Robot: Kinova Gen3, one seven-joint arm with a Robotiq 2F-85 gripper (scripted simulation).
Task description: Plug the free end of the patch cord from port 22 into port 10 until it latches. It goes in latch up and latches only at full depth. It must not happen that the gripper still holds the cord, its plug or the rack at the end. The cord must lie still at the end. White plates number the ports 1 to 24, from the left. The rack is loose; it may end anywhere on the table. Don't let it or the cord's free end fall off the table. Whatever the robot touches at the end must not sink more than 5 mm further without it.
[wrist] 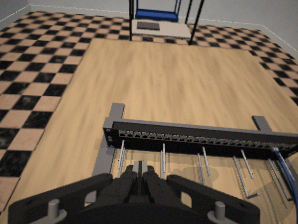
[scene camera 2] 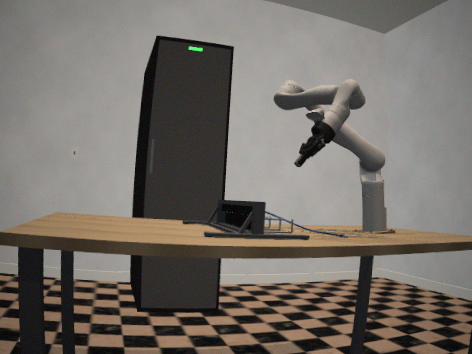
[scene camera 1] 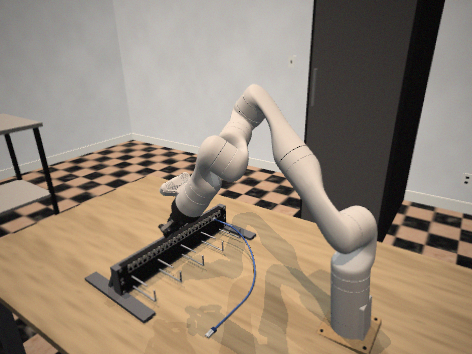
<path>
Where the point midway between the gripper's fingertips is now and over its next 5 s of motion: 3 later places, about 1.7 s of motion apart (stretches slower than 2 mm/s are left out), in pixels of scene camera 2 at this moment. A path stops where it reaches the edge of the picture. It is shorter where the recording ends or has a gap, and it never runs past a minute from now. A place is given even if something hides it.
My gripper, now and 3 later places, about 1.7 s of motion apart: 296, 165; 282, 173; 265, 193; 282, 175
</path>
